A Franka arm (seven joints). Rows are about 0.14 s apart.
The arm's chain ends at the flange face. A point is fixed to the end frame.
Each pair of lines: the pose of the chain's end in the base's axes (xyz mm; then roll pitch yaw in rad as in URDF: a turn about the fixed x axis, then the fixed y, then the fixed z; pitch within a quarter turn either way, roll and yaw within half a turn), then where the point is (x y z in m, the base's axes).
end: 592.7 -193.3 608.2 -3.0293 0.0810 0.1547
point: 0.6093 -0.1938 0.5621
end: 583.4 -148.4 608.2 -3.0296 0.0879 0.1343
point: 0.5997 -0.1493 0.5620
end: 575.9 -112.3 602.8 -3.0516 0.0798 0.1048
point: 0.5926 -0.1146 0.5568
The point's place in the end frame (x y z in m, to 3 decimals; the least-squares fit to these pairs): 0.020 0.008 0.044
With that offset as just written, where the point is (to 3 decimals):
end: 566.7 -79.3 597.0 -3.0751 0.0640 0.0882
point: 0.584 -0.083 0.551
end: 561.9 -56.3 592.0 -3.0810 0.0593 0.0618
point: 0.580 -0.061 0.546
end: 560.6 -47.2 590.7 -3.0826 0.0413 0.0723
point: 0.579 -0.051 0.546
